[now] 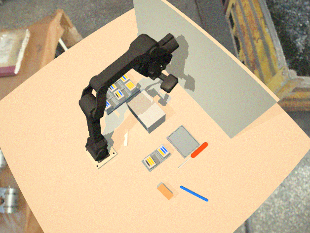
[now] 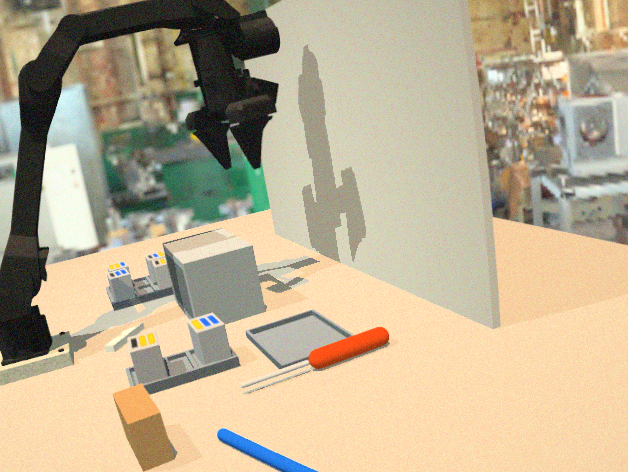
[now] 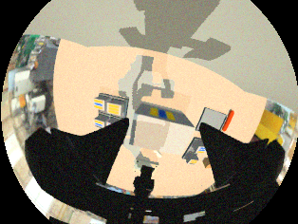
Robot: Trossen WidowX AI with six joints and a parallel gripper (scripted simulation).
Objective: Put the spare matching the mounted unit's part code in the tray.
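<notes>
The grey spare lies 70 mm behind my gripper tip, 190 mm to the left of it and 150 mm below it. Also, from my gripper tip: grey wall (150 mm ahead, 20 mm to the right, 30 mm above); mounted unit (90 mm behind, 20 mm to the right, 140 mm below); tray (30 mm behind, 230 mm to the right, 190 mm below).
</notes>
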